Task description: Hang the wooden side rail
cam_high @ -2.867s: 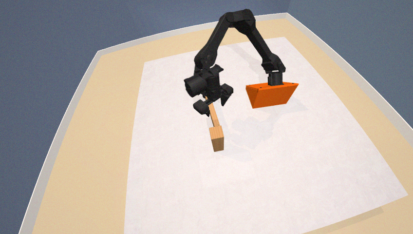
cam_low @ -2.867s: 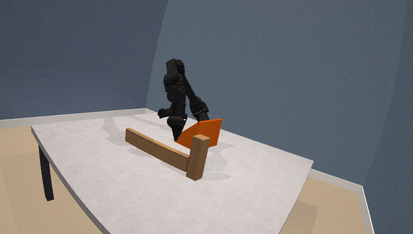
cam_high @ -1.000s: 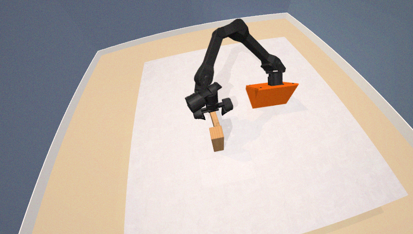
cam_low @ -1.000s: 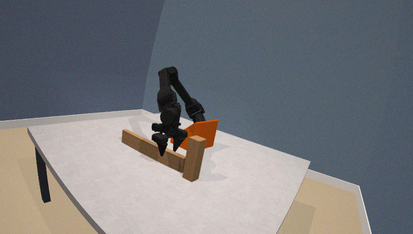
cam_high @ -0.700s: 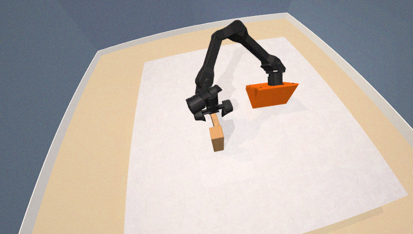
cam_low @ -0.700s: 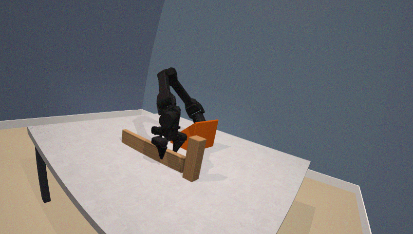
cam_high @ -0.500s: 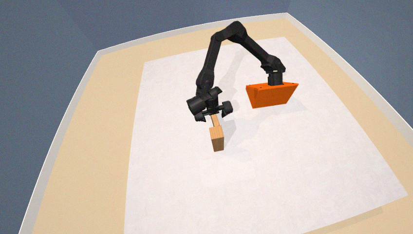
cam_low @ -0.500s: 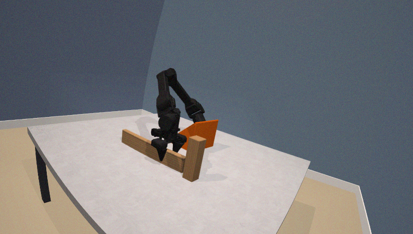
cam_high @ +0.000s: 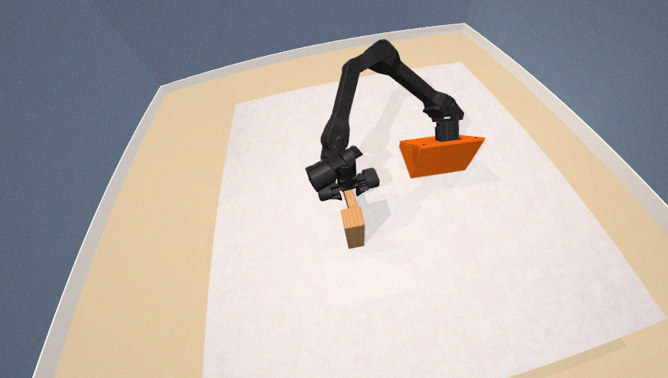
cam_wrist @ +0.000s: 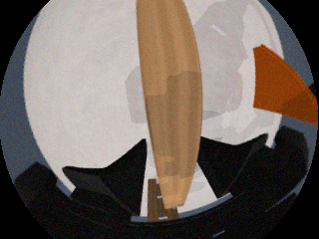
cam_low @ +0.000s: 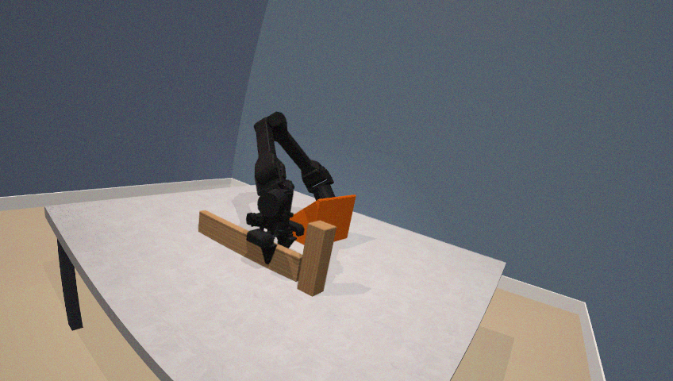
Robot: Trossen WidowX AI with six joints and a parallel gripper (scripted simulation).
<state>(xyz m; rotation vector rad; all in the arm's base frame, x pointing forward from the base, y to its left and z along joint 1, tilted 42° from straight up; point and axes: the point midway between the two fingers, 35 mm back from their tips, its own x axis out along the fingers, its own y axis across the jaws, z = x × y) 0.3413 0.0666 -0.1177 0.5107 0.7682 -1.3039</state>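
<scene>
Now: the headboard post 140 mm to the left of my gripper tip, 70 mm above it and 10 mm behind it.
</scene>
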